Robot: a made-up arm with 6 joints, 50 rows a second.
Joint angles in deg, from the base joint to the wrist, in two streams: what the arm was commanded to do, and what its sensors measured. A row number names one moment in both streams.
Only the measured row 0 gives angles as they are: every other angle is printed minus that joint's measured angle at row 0.
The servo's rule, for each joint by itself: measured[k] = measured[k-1] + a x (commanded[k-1-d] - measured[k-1]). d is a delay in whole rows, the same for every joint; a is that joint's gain. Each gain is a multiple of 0.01, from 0.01 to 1. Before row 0 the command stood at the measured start. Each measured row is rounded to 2 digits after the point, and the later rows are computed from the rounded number. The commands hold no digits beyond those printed.
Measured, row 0:
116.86 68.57 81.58 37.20 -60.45 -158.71
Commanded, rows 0 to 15:
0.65 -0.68 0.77 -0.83 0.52 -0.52
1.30 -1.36 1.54 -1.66 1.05 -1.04
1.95 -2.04 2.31 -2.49 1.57 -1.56
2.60 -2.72 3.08 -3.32 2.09 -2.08
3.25 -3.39 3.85 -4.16 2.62 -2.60
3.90 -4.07 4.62 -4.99 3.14 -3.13
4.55 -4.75 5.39 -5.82 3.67 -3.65
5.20 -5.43 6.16 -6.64 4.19 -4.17
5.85 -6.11 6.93 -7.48 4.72 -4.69
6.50 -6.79 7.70 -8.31 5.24 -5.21
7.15 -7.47 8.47 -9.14 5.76 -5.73
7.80 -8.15 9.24 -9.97 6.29 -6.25
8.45 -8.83 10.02 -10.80 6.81 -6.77
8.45 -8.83 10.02 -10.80 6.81 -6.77
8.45 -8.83 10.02 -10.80 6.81 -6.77
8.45 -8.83 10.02 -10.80 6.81 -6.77
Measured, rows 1 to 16:
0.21 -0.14 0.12 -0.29 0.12 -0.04
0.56 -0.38 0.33 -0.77 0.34 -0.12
1.00 -0.71 0.63 -1.37 0.64 -0.24
1.51 -1.11 1.00 -2.05 0.99 -0.39
2.07 -1.57 1.43 -2.79 1.38 -0.57
2.66 -2.07 1.91 -3.56 1.80 -0.77
3.26 -2.61 2.43 -4.35 2.25 -1.00
3.88 -3.17 2.99 -5.15 2.72 -1.25
4.51 -3.76 3.58 -5.97 3.20 -1.53
5.15 -4.37 4.20 -6.79 3.69 -1.82
5.79 -4.99 4.84 -7.61 4.19 -2.13
6.43 -5.62 5.50 -8.44 4.69 -2.46
7.08 -6.26 6.18 -9.27 5.20 -2.80
7.52 -6.77 6.76 -9.81 5.59 -3.12
7.82 -7.18 7.25 -10.16 5.88 -3.41
8.02 -7.51 7.67 -10.38 6.10 -3.68
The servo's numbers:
d 0
a 0.32 0.20 0.15 0.35 0.24 0.08

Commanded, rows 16 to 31:
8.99 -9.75 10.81 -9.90 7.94 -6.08
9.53 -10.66 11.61 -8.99 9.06 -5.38
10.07 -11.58 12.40 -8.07 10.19 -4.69
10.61 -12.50 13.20 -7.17 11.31 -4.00
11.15 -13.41 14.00 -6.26 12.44 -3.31
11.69 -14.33 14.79 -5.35 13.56 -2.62
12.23 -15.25 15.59 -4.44 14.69 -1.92
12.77 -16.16 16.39 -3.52 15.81 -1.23
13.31 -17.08 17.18 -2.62 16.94 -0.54
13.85 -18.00 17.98 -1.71 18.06 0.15
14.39 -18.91 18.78 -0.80 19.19 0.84
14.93 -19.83 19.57 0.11 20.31 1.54
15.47 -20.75 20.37 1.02 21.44 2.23
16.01 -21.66 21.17 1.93 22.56 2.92
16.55 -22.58 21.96 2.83 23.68 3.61
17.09 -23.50 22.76 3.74 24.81 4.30
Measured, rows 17 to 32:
8.33 -7.96 8.14 -10.21 6.54 -3.87
8.71 -8.50 8.66 -9.78 7.14 -3.99
9.15 -9.12 9.22 -9.18 7.87 -4.05
9.62 -9.80 9.82 -8.48 8.70 -4.05
10.11 -10.52 10.45 -7.70 9.60 -3.99
10.62 -11.28 11.10 -6.88 10.55 -3.88
11.14 -12.07 11.77 -6.03 11.54 -3.72
11.66 -12.89 12.46 -5.15 12.56 -3.52
12.19 -13.73 13.17 -4.26 13.61 -3.28
12.72 -14.58 13.89 -3.37 14.68 -3.01
13.25 -15.45 14.62 -2.47 15.76 -2.70
13.79 -16.33 15.36 -1.57 16.85 -2.36
14.33 -17.21 16.11 -0.66 17.95 -1.99
14.87 -18.10 16.87 0.25 19.06 -1.60
15.41 -19.00 17.63 1.15 20.17 -1.18
15.95 -19.90 18.40 2.06 21.28 -0.74

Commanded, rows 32 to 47:
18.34 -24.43 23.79 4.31 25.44 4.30
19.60 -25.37 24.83 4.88 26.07 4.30
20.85 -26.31 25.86 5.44 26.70 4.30
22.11 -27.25 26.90 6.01 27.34 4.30
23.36 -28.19 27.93 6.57 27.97 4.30
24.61 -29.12 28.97 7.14 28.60 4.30
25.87 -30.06 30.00 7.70 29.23 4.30
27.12 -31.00 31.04 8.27 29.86 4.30
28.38 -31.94 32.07 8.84 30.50 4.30
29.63 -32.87 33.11 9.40 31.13 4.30
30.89 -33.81 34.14 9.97 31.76 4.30
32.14 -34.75 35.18 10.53 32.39 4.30
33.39 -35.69 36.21 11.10 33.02 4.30
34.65 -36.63 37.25 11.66 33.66 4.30
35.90 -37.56 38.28 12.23 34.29 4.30
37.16 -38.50 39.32 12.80 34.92 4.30
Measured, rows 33 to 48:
16.71 -20.81 19.21 2.85 22.28 -0.34
17.63 -21.72 20.05 3.56 23.19 0.03
18.66 -22.64 20.92 4.22 24.03 0.37
19.76 -23.56 21.82 4.85 24.82 0.68
20.91 -24.49 22.74 5.45 25.58 0.97
22.09 -25.42 23.67 6.04 26.30 1.24
23.30 -26.35 24.62 6.62 27.00 1.48
24.52 -27.28 25.58 7.20 27.69 1.71
25.76 -28.21 26.55 7.77 28.36 1.92
27.00 -29.14 27.53 8.34 29.02 2.11
28.24 -30.07 28.52 8.91 29.68 2.29
29.49 -31.01 29.52 9.48 30.33 2.45
30.74 -31.95 30.52 10.05 30.98 2.60
31.99 -32.89 31.53 10.61 31.62 2.74
33.24 -33.82 32.54 11.18 32.26 2.86
34.49 -34.76 33.56 11.75 32.90 2.98

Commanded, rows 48 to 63:
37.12 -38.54 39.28 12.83 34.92 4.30
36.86 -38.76 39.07 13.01 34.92 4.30
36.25 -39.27 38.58 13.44 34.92 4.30
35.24 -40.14 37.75 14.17 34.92 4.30
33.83 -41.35 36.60 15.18 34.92 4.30
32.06 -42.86 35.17 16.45 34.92 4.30
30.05 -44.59 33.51 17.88 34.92 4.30
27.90 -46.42 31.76 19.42 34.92 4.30
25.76 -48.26 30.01 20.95 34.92 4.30
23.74 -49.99 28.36 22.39 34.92 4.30
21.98 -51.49 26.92 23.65 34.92 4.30
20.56 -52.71 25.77 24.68 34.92 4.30
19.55 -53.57 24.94 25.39 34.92 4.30
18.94 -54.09 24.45 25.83 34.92 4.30
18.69 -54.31 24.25 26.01 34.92 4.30
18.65 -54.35 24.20 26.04 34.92 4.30
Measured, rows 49 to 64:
35.33 -35.52 34.42 12.13 33.38 3.09
35.82 -36.17 35.12 12.44 33.75 3.19
35.96 -36.79 35.64 12.79 34.03 3.28
35.73 -37.46 35.96 13.27 34.24 3.36
35.12 -38.24 36.06 13.94 34.40 3.44
34.14 -39.16 35.93 14.82 34.52 3.51
32.83 -40.25 35.57 15.89 34.62 3.57
31.25 -41.48 35.00 17.13 34.69 3.63
29.49 -42.84 34.25 18.47 34.75 3.68
27.65 -44.27 33.37 19.84 34.79 3.73
25.84 -45.71 32.40 21.17 34.82 3.78
24.15 -47.11 31.41 22.40 34.84 3.82
22.68 -48.40 30.44 23.45 34.86 3.86
21.48 -49.54 29.54 24.28 34.87 3.90
20.59 -50.49 28.75 24.89 34.88 3.93
19.97 -51.26 28.07 25.29 34.89 3.96

